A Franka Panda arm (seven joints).
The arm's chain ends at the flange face. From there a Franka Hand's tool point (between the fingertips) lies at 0.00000 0.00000 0.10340 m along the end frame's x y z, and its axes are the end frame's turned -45 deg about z.
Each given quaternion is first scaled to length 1.
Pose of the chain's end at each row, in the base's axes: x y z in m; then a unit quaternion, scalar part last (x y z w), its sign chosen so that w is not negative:
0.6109 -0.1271 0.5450 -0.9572 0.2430 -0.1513 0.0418
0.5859 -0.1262 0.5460 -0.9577 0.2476 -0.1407 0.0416
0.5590 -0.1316 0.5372 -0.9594 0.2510 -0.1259 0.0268
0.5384 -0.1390 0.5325 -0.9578 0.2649 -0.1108 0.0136
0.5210 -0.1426 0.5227 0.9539 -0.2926 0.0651 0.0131
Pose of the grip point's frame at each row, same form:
0.6430 -0.1264 0.4467 0.9774 0.1418 0.1558 0.0193
0.6159 -0.1252 0.4471 0.9795 0.1377 0.1459 0.0154
0.5854 -0.1328 0.4372 0.9824 0.1353 0.1266 0.0234
0.5611 -0.1424 0.4317 0.9863 0.1218 0.1076 0.0298
0.5330 -0.1491 0.4202 0.9933 0.0947 0.0551 0.0370

